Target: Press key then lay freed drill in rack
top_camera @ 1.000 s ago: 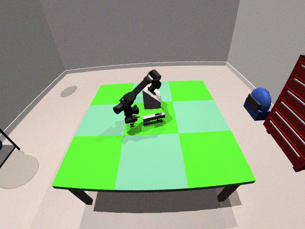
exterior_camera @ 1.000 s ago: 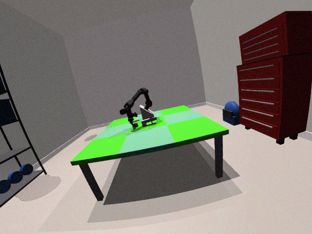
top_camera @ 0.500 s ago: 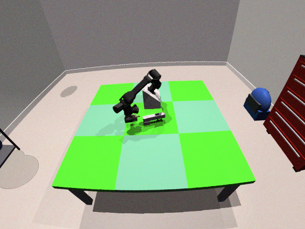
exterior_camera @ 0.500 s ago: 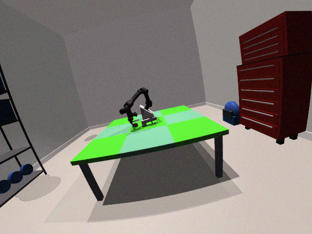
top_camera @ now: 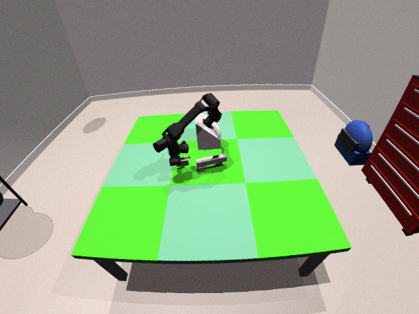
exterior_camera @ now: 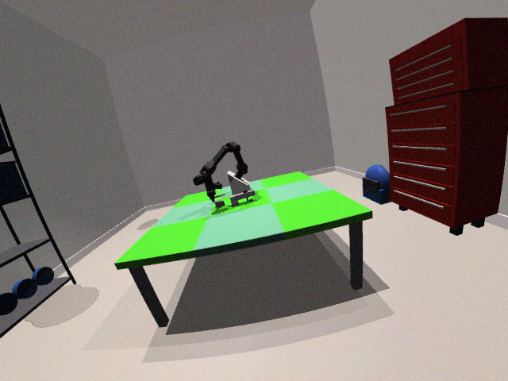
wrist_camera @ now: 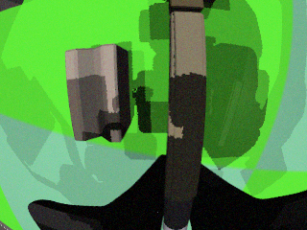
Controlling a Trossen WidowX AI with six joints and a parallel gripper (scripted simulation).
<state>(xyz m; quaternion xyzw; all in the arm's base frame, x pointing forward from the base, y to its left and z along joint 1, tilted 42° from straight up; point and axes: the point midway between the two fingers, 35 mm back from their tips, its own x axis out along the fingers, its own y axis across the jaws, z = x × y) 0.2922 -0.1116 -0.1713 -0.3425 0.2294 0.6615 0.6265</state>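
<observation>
The drill is 4 cm to the left of my gripper tip, 3 cm above it and 1 cm behind it. From my gripper tip the other things lie so: dark key 24 cm to the left, 2 cm behind, 1 cm below; grey fixture block 21 cm to the left, 2 cm behind, 1 cm below; rack 6 cm behind, 4 cm below, 3 cm to the left.
</observation>
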